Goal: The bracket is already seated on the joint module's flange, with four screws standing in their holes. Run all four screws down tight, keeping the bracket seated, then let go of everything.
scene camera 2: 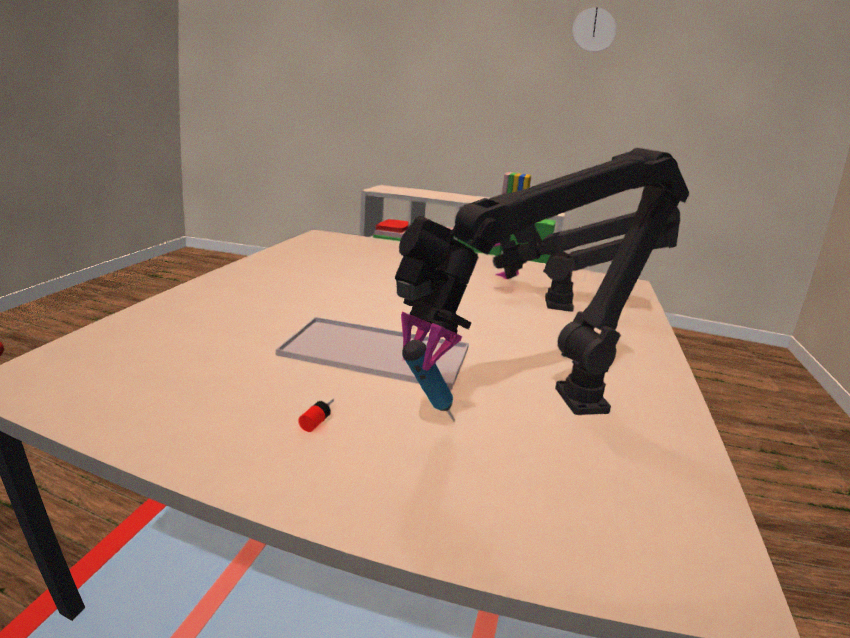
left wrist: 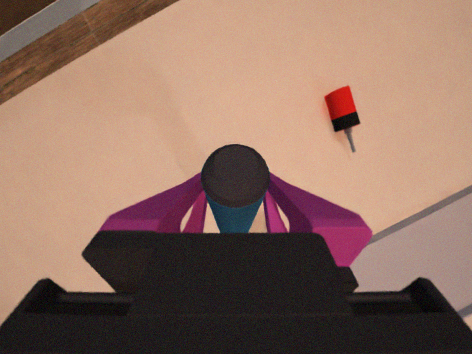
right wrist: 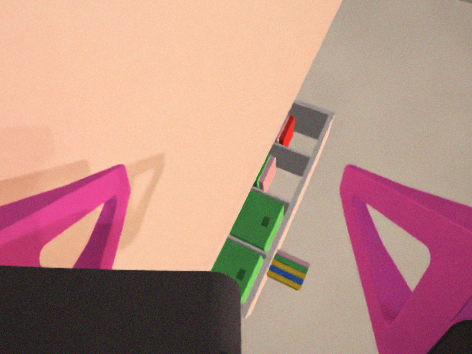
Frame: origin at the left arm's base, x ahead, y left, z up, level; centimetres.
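Where they show: left gripper, fingertip midpoint: (scene camera 2: 415,365) (left wrist: 235,177); right gripper, fingertip midpoint: (right wrist: 235,176); left arm's base at its link origin: (scene camera 2: 581,399); right arm's base at its link origin: (scene camera 2: 558,304).
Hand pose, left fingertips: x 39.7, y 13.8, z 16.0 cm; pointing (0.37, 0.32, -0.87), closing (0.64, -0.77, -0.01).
Each offset is from my left fingertips to the top centre of the thing. Level surfaces: height alone.
My left gripper (scene camera 2: 420,354) (left wrist: 235,177) is shut on the blue screwdriver (scene camera 2: 433,385) (left wrist: 234,218), near its dark end cap. The screwdriver is tilted, its thin shaft pointing down to the lower right in scene camera 2, above the table in front of the tray. My right gripper (scene camera 2: 507,274) (right wrist: 235,176) is open, with nothing between its fingers, at the back of the table. The joint module, bracket and four screws do not show in any view; the left arm may hide them in scene camera 2.
A shallow grey tray @[dy -37.1, dx +3.8, dz -14.4 cm] (scene camera 2: 329,362) (left wrist: 425,240) lies on the table @[dz -16.0 cm] (scene camera 2: 549,494), behind the left gripper. A short red screwdriver @[dy -8.5, dx +15.9, dz -12.6 cm] (scene camera 2: 314,416) (left wrist: 343,106) with a black collar lies in front of the tray. A low shelf (scene camera 2: 422,194) (right wrist: 306,173) stands beyond the table's far edge.
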